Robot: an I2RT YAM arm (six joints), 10 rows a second.
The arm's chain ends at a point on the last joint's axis. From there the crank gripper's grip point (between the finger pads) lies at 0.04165 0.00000 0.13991 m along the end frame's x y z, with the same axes.
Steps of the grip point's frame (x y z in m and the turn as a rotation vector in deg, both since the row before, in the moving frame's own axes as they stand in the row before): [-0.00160, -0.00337, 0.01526, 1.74, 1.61, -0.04]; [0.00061, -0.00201, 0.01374, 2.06, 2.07, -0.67]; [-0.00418, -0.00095, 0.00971, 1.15, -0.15, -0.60]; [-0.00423, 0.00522, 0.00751, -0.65, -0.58, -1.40]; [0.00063, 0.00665, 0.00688, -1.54, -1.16, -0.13]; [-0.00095, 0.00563, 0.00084, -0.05, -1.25, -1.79]
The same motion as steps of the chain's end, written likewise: [-0.00551, 0.00089, 0.01655, 1.74, 1.61, -0.04]; [-0.00438, 0.00351, 0.01543, 2.06, 2.07, -0.67]; [-0.00380, 0.00229, 0.00963, 1.15, -0.15, -0.60]; [-0.00282, 0.00463, 0.00710, -0.65, -0.58, -1.40]; [0.00347, 0.00297, 0.00611, -1.54, -1.16, -0.13]; [0.00213, 0.00676, -0.00004, -0.05, -1.25, -1.79]
